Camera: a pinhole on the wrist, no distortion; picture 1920 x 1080 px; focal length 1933.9 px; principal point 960.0 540.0 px. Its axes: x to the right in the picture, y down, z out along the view. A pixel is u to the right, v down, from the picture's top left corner.
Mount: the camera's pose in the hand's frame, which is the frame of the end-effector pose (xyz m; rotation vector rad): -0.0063 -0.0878 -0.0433 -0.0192 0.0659 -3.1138
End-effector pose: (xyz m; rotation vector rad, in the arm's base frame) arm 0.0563 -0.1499 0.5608 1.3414 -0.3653 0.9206
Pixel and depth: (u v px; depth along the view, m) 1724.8 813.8 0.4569
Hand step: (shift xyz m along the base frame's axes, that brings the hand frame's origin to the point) 0.1322 -0.4412 -0.1463
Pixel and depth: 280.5 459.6 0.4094
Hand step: 0.2478 -0.2860 0.1309
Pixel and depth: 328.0 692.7 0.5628
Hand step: 0.3646 -0.4077 0.1528
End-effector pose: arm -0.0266 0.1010 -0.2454 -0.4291 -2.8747 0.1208
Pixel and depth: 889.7 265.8 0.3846
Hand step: -0.1063 -0.0597 -0.3246
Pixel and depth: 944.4 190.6 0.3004
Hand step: -0.0736 -0.0566 -0.2462
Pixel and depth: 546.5 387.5 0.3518
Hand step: -0.1618 -0.0624 -0.2751
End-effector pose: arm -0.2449 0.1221 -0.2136 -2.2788 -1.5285 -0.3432
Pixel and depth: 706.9 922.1 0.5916
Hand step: -0.1822 0.3814 -0.4163
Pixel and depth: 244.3 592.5 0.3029
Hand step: -0.0574 0.2397 -0.1699
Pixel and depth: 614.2 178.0 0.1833
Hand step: -0.0460 0.1051 -0.1054
